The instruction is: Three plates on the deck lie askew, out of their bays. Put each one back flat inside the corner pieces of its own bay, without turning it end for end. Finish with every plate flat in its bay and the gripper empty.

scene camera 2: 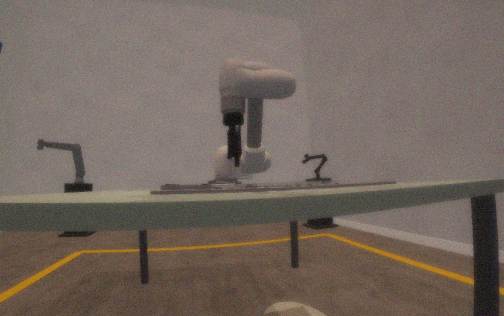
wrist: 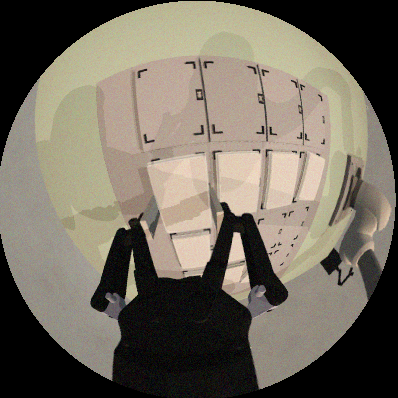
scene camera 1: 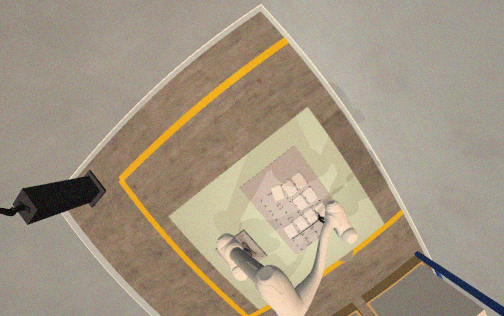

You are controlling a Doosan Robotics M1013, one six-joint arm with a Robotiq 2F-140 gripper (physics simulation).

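Places are measured from the arm's base along level axes (x ahead, y left, z up), in metres.
Pixels of known places: gripper, fingertip midpoint: (scene camera 2: 234, 178) (wrist: 183, 199) (scene camera 1: 321, 210); arm's base, link origin: (wrist: 351, 190).
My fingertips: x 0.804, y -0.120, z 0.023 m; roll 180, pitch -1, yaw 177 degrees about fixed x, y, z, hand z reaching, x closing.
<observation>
Ahead of a thing's pixels: the offset from my fingertips to its top centre. Level surfaces: height alone.
My gripper (scene camera 1: 322, 218) (scene camera 2: 236, 161) (wrist: 183, 199) is shut on a pale plate {0.004 m right, 0.000 m ahead, 0.012 m up} (scene camera 1: 320, 206) (wrist: 181, 187), one finger at each side edge. In scene camera 2 the fingertips are above the table. In the wrist view the plate covers most of a bay, with black corner pieces showing at its far edge; its exact height is unclear. The pinkish deck {0.035 m down} (scene camera 1: 295, 157) (wrist: 117, 122) carries several more pale plates. One plate {0.370 m left, 0.192 m back, 0.019 m down} (scene camera 1: 277, 193) looks slightly turned beside its neighbour {0.328 m left, 0.017 m ahead, 0.021 m down} (scene camera 1: 299, 180). Near the held plate are another plate {0.005 m left, 0.106 m back, 0.021 m down} (wrist: 239, 182) and a smaller-looking one {0.164 m left, 0.009 m ahead, 0.021 m down} (wrist: 194, 251).
Bays with black corner pieces and thin dividers lie beyond the held plate in the wrist view. The arm's base plate (scene camera 1: 256, 241) (wrist: 343, 200) stands beside the deck on the pale green table (scene camera 1: 200, 215) (scene camera 2: 75, 215). Small dark arms (scene camera 2: 77, 161) (scene camera 2: 322, 162) stand behind.
</observation>
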